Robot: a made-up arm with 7 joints.
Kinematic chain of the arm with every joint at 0, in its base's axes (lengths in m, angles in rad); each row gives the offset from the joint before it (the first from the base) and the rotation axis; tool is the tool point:
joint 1: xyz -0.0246 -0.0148 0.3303 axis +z
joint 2: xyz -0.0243 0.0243 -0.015 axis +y
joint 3: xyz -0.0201 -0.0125 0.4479 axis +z
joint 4: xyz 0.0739 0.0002 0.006 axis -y
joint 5: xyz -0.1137 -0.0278 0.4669 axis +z
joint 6: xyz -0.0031 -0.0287 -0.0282 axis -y
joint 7: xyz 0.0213 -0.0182 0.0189 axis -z
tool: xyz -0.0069 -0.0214 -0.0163
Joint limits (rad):
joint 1: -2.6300..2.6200
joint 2: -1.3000..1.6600
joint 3: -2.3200..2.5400
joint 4: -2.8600..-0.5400
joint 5: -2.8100..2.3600
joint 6: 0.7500..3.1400
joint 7: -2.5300..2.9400
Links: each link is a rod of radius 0.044 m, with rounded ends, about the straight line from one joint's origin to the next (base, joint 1, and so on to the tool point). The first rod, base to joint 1, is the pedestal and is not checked.
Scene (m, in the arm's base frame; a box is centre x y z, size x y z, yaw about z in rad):
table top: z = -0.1
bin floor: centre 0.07 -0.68 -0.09 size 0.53 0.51 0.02 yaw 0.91
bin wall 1: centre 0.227 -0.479 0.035 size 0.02 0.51 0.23 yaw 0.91
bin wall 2: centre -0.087 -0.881 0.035 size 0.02 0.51 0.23 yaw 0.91
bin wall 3: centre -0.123 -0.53 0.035 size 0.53 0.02 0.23 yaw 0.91
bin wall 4: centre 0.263 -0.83 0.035 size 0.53 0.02 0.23 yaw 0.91
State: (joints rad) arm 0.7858 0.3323 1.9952 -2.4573 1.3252 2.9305 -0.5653
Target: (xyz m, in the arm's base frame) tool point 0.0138 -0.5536 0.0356
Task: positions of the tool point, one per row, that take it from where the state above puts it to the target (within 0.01 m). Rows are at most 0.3 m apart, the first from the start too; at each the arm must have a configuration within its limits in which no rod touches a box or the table.
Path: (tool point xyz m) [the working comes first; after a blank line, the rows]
Joints at the target: -1.3722 1.1130 0.0177 -1.8981 1.0375 2.8794 -0.6669
Straight joint move there: touches bin wall 1.

1: -0.2215 0.3672 0.4729
2: -0.0070 0.4337 0.4452
3: 0.2190 0.3838 0.4104
4: 0.3955 0.2239 0.3723
5: 0.4724 -0.0088 0.3353
6: 0.4244 -0.2563 0.3046
7: 0.2588 -0.4552 0.2854
8: 0.0138 -0.5536 0.2822
9: 0.0165 -0.5673 0.1620
10: 0.0138 -0.5536 0.0356

